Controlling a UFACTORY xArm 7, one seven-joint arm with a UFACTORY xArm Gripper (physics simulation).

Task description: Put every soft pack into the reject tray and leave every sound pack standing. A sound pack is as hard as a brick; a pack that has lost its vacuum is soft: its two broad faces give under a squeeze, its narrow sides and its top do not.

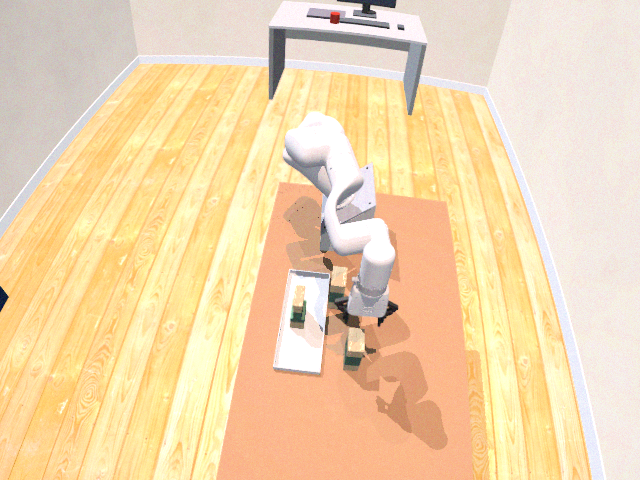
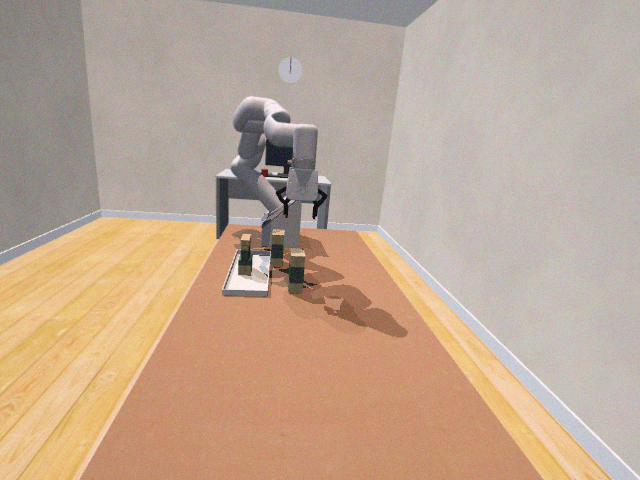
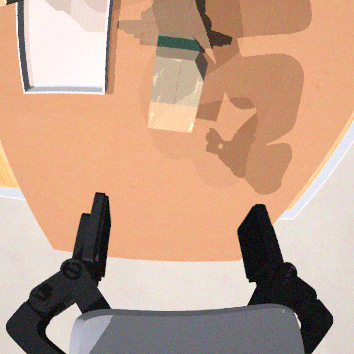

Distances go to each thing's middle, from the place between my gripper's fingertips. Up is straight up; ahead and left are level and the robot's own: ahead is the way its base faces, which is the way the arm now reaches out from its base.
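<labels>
For the white reject tray (image 1: 298,350), picture my gripper 12 cm past it and 19 cm to the left of it, and it's 26 cm above the tray now.
</labels>
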